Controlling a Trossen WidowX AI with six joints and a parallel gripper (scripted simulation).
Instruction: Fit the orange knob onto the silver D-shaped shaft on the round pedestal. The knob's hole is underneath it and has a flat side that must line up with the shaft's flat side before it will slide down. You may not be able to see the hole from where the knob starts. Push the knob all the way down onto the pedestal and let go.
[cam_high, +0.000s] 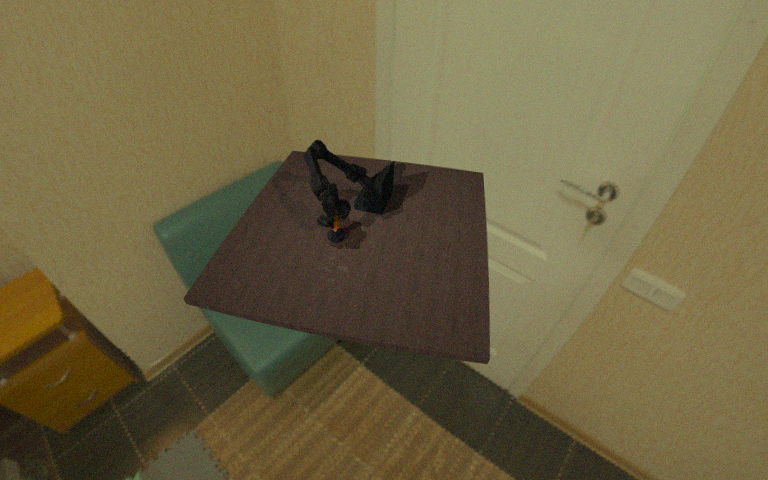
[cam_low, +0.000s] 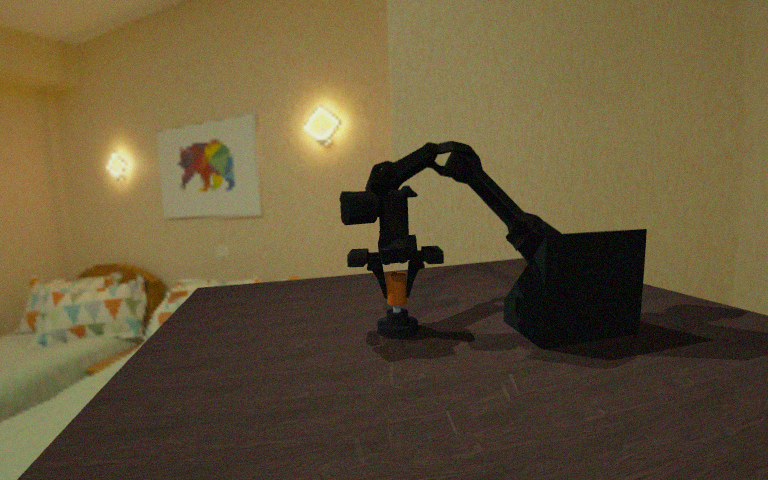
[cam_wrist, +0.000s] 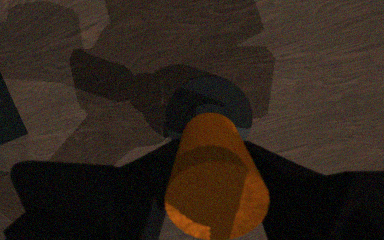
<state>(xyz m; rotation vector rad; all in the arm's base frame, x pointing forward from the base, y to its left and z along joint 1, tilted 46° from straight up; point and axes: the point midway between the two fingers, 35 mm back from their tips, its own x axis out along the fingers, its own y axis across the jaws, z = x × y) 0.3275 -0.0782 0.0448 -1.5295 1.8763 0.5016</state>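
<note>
The orange knob lies 30 mm above my gripper tip. Round my gripper tip: round pedestal: 40 mm below.
</note>
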